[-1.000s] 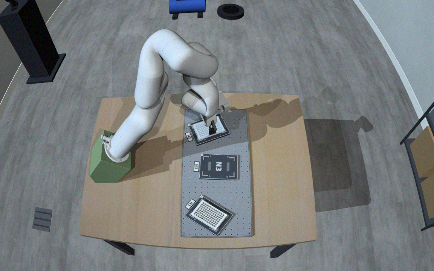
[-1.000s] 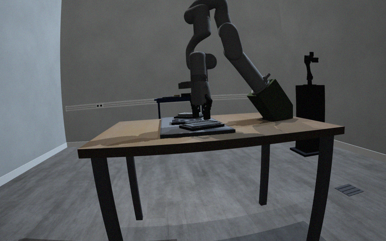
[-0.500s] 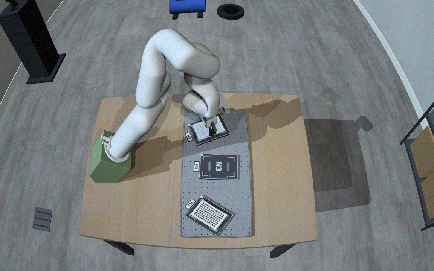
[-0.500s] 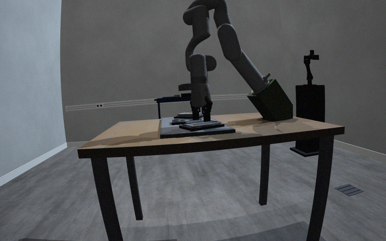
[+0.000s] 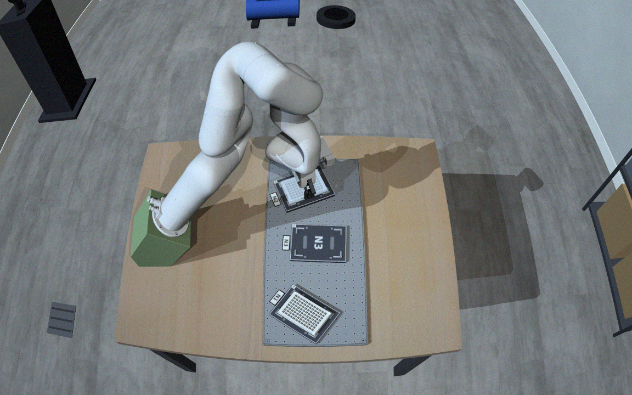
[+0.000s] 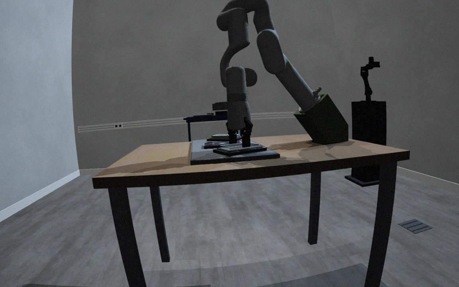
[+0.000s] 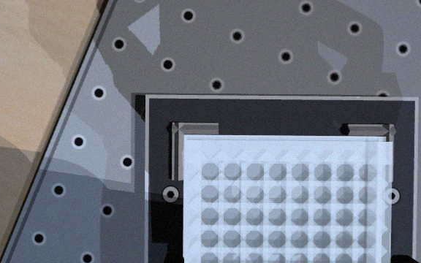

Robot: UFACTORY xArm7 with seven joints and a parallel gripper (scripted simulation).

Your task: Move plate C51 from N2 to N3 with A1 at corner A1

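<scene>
Right now my hand is 10 mm above the plate. Round my hand: nest N1 (20 mm ahead, 430 mm to the right, 20 mm below); then nest N2 (20 mm below); then nest N3 base (50 mm ahead, 190 mm to the right, 20 mm below).
</scene>
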